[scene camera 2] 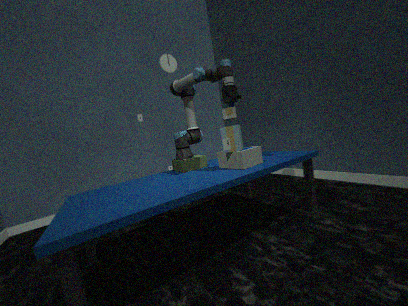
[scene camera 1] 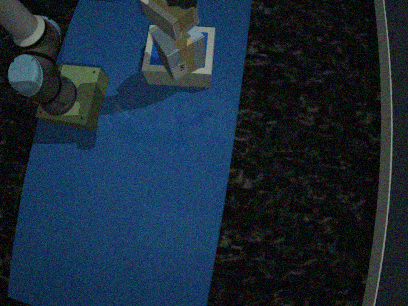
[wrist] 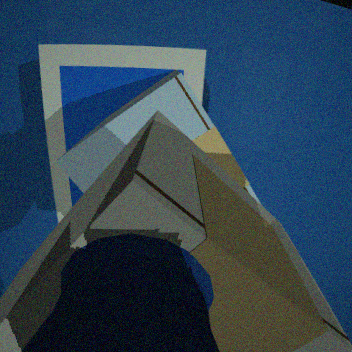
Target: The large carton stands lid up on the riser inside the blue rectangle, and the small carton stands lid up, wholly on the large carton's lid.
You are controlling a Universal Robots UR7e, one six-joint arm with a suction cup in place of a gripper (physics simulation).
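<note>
The large carton (scene camera 1: 182, 59) (scene camera 2: 231, 138) (wrist: 147, 107), pale with a tan tape band, stands twisted on the light grey riser (scene camera 1: 150, 77) (scene camera 2: 250, 159) (wrist: 51, 95). One lower corner reaches past the riser's front edge in scene camera 1, and much of the blue rectangle (scene camera 1: 157, 55) (wrist: 85, 85) shows beside it. My suction gripper (scene camera 2: 229, 104) (wrist: 132, 280) holds the small carton (scene camera 1: 172, 21) (scene camera 2: 229, 113) (wrist: 255, 275), apart from and above the large carton. The small carton's top is partly hidden by the gripper in the wrist view.
The arm's base stands on a green block (scene camera 1: 90, 110) (scene camera 2: 190, 164) left of the riser in scene camera 1. The blue table (scene camera 1: 145, 200) (scene camera 2: 150, 195) extends toward the front, with its edge right of the riser in that view.
</note>
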